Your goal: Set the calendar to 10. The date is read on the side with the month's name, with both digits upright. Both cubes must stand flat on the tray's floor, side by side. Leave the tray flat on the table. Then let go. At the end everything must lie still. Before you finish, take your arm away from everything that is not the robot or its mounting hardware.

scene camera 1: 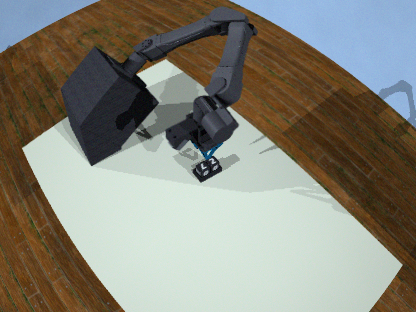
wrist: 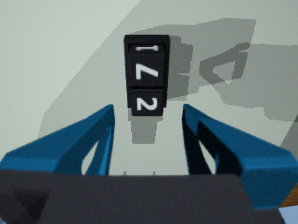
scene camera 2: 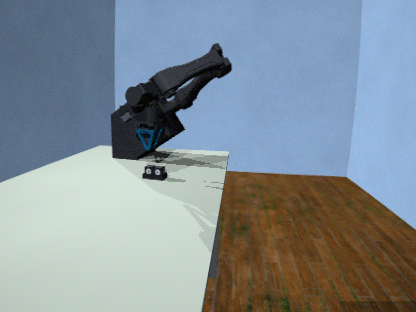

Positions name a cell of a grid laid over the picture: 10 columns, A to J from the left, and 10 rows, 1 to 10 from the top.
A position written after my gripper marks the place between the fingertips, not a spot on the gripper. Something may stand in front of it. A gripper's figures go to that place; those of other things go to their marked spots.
My gripper (wrist: E6): 13 cm from the lens. A cube (wrist: E5): 20 cm from the lens. A cube (wrist: E3): 18 cm from the lens. A black tray (wrist: E2) is 20 cm from the lens.
